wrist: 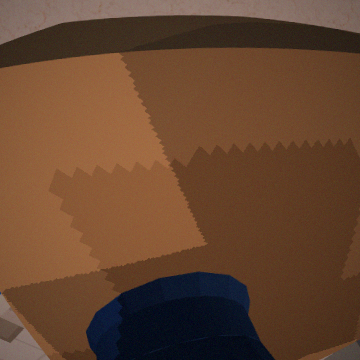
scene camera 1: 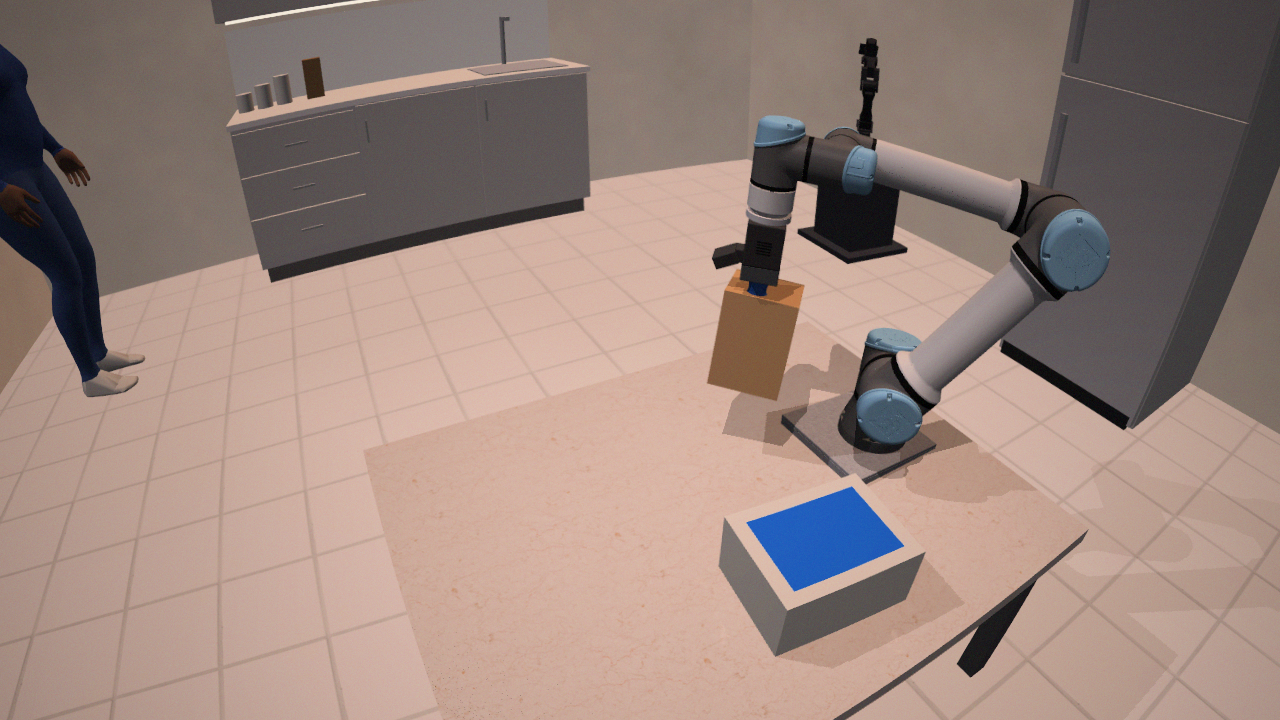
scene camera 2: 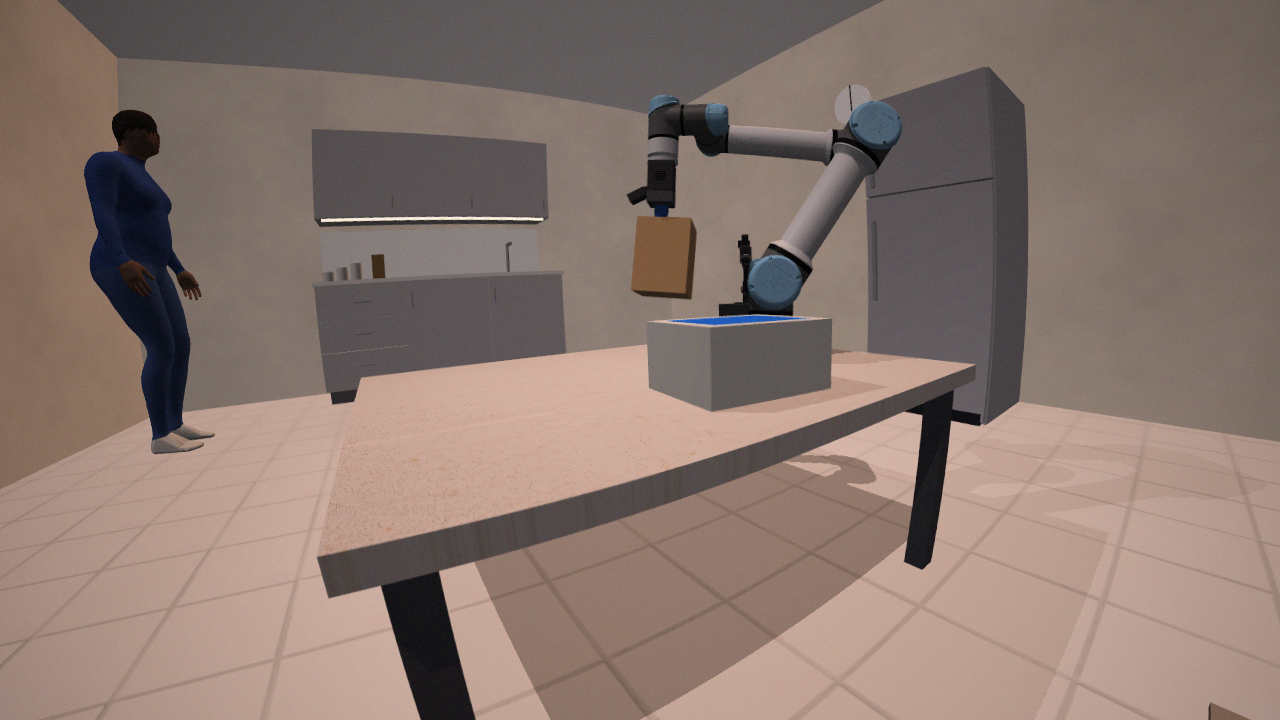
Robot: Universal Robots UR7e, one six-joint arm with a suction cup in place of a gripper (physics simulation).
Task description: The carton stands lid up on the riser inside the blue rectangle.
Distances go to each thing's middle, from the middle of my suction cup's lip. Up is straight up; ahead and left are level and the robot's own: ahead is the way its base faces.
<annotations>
The brown carton (scene camera 1: pixel 754 334) lies 20 mm behind my suction cup, 20 mm to the right of it and 110 mm below it. Also, from my suction cup: grey riser (scene camera 2: pixel 716 363) (70 mm ahead, 350 mm to the left, 300 mm below).
</annotations>
